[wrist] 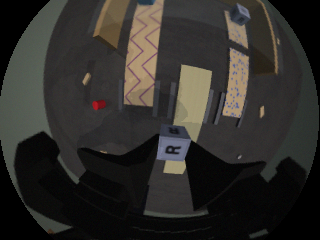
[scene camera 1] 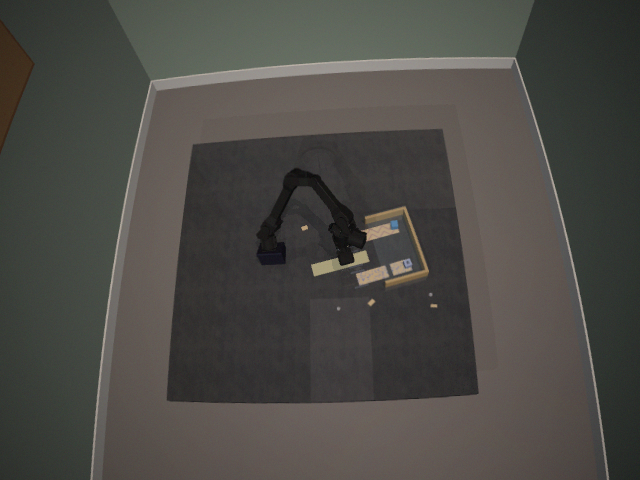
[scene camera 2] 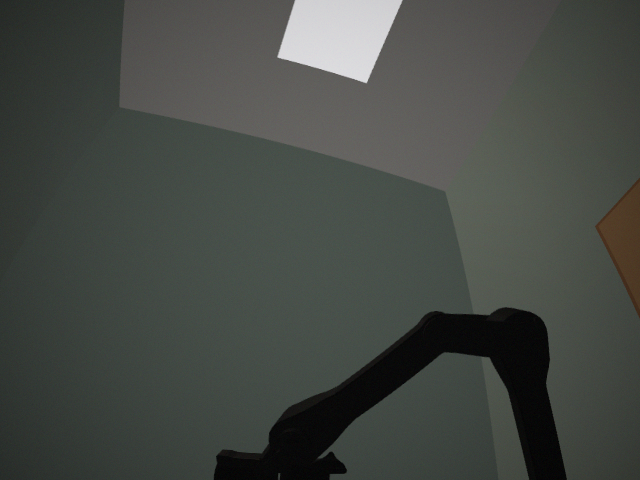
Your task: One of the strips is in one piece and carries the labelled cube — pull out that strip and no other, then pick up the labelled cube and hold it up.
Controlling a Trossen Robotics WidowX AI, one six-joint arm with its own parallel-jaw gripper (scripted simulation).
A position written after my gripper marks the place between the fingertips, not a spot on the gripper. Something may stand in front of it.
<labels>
My gripper (wrist: 171, 138) holds a labelled cube (wrist: 174, 140).
</labels>
